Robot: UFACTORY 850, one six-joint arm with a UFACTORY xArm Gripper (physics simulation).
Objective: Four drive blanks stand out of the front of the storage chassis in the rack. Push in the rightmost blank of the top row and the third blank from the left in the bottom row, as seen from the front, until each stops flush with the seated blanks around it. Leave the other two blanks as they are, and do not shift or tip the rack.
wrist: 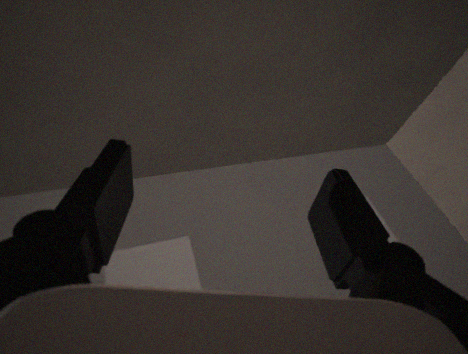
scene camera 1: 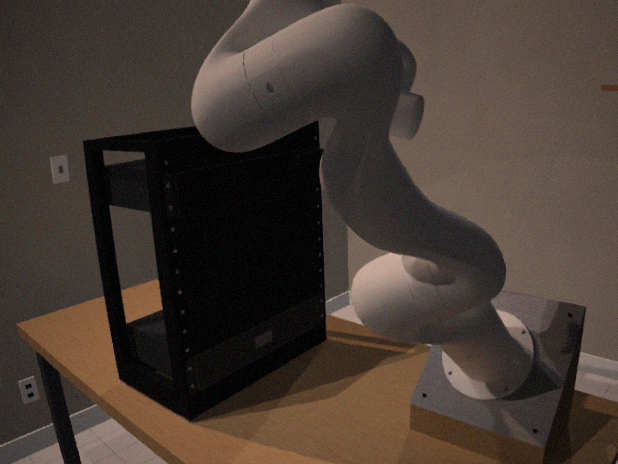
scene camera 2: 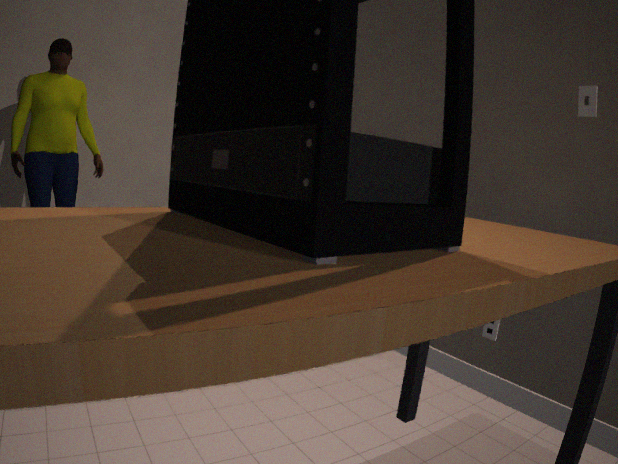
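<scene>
The black rack [scene camera 1: 170, 310] [scene camera 2: 332, 150] stands upright on the table. Its front is very dark, and the arm covers part of its upper front in scene camera 1. I cannot make out the storage chassis face, its rows or the four drive blanks, or tell which blanks stand out. My gripper [wrist: 229, 181] is open, with nothing between its fingers. In the wrist view the fingers are seen against a wall and a grey surface with a pale panel; the rack does not show there. The gripper does not show in either scene view, so its distance from the rack is unclear.
The white arm [scene camera 1: 300, 75] bends in front of the rack's upper part. Its base is on a metal-topped block [scene camera 1: 480, 415]. A dark lower panel [scene camera 1: 225, 352] [scene camera 2: 265, 165] with a pale label spans the rack's bottom. The wooden table [scene camera 1: 320, 405] [scene camera 2: 225, 305] carries the rack.
</scene>
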